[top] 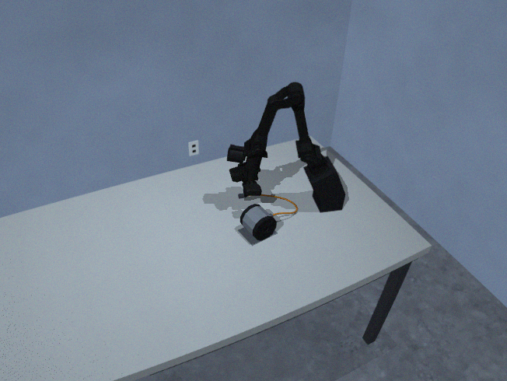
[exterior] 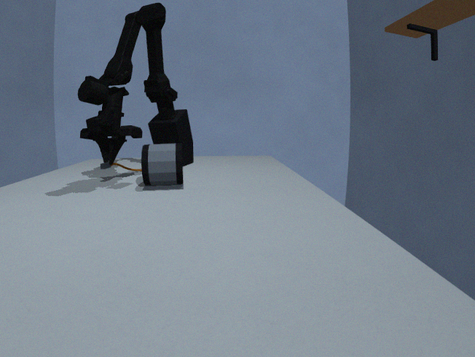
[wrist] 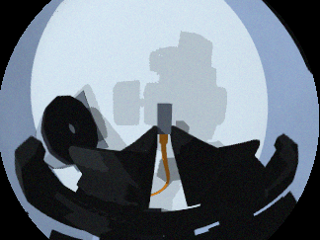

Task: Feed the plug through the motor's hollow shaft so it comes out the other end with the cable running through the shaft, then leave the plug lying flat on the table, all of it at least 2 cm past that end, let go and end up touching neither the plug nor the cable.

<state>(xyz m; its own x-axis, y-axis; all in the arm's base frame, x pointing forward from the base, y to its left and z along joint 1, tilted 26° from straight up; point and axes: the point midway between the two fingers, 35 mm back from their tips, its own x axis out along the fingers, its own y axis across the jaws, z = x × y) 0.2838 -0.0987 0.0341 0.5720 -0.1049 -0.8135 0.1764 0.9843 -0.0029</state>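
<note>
The plug is 2 cm ahead of my hand and 3 cm below it.
</note>
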